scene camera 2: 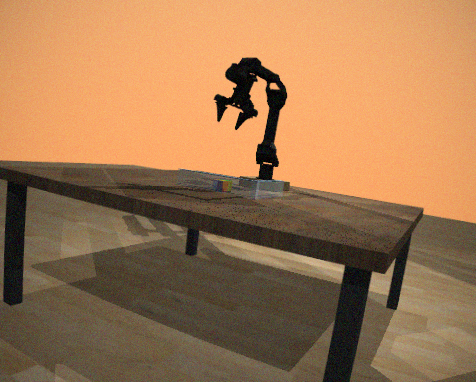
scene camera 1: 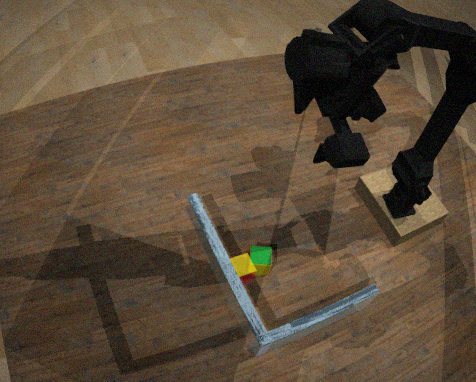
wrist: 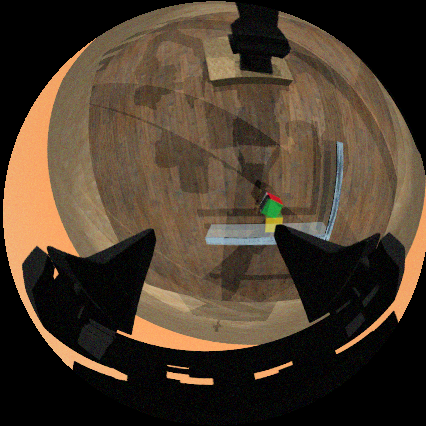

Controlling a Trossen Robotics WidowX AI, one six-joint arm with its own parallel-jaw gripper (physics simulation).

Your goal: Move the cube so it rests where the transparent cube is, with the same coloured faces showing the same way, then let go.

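Places are measured from the arm's base along level axes (x ahead, y left, z up), in centimetres.
Pixels of known places: gripper, fingertip midpoint: (scene camera 2: 226,125) (scene camera 1: 306,136) (wrist: 215,233); arm's base at its link origin: (scene camera 2: 265,179) (scene camera 1: 399,204) (wrist: 255,61).
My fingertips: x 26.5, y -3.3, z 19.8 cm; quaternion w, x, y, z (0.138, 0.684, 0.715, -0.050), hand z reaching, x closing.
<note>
Ahead of a thing's pixels: the offset from my fingertips to its top centre. "spot": to the spot under its first point. Level surfaces: height alone.
The solid cube @(dx +7.0, dy +8.2, dz -20.0 cm) (scene camera 1: 261,256) (wrist: 271,207) lies on the table, green face up. A yellow side shows in scene camera 1; a red side and a dark side show in the wrist view. The transparent cube @(dx +10.9, dy +9.5, dz -20.0 cm) (scene camera 1: 243,265) (wrist: 274,224) is yellow on top, with red below in scene camera 1, close beside the solid cube at the long wall. The solid cube looks turned relative to it. Both cubes @(spot: dx +14.3, dy +13.7, dz -21.2 cm) (scene camera 2: 223,185) overlap in scene camera 2, too small to separate. My gripper (scene camera 1: 307,137) (scene camera 2: 228,125) (wrist: 215,233) is open and empty, high above the table.
A pale blue see-through long wall (scene camera 1: 215,235) (wrist: 240,241) meets a shorter wall (scene camera 1: 325,311) (wrist: 340,170) at a corner, beyond the cubes. The arm's wooden base (scene camera 1: 430,212) (wrist: 220,65) stands on the table @(dz -23.9 cm) (scene camera 1: 150,150) (scene camera 2: 300,225). Shadows cross the tabletop.
</note>
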